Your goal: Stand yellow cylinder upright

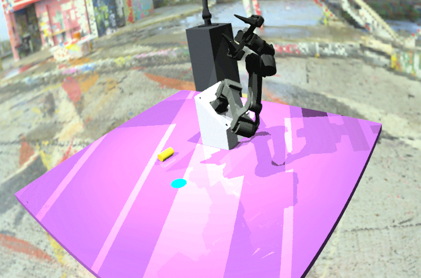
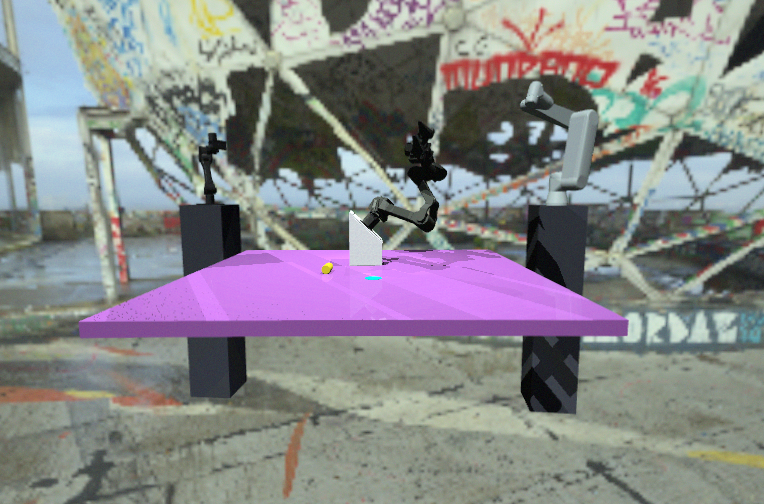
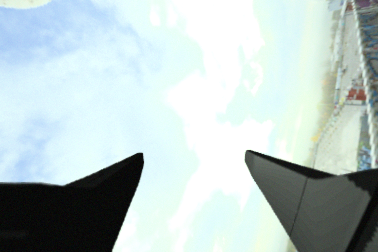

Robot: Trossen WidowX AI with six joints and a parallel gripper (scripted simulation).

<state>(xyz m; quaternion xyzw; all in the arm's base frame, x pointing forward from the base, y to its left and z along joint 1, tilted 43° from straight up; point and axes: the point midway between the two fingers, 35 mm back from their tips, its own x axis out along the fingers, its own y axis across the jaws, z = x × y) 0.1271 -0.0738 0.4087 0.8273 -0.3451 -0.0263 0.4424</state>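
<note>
Now: the yellow cylinder 530 mm below my gripper tip, 330 mm to the right of it and 120 mm ahead of it. Also, from my gripper tip: cyan circle 550 mm below, 230 mm ahead, 140 mm to the right.
</note>
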